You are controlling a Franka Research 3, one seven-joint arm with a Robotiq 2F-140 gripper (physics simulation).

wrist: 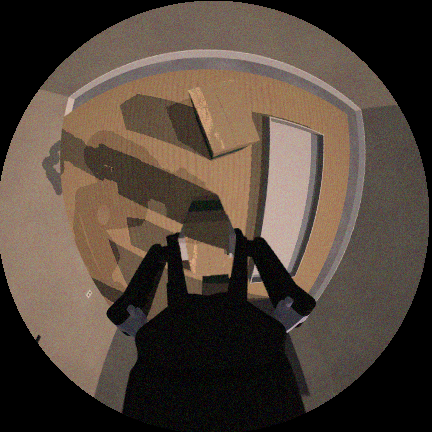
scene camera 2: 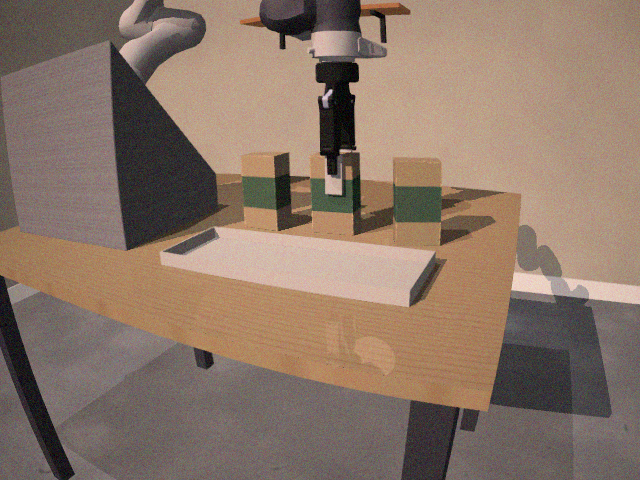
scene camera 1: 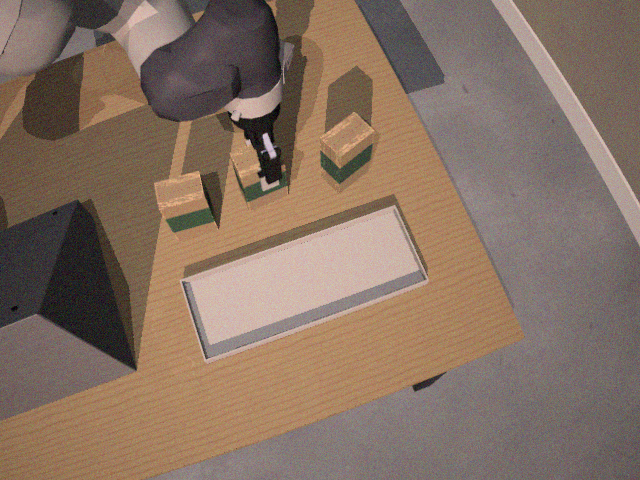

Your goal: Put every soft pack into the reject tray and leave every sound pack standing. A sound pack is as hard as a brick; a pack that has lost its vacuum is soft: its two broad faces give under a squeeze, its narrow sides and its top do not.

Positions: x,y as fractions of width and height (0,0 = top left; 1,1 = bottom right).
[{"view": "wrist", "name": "my gripper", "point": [0.48,0.52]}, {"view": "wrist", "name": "white reject tray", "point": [0.68,0.39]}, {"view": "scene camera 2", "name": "my gripper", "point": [0.53,0.40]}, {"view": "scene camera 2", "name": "white reject tray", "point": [0.61,0.57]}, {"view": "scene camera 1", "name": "my gripper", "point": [0.41,0.36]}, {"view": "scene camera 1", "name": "white reject tray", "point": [0.44,0.61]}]
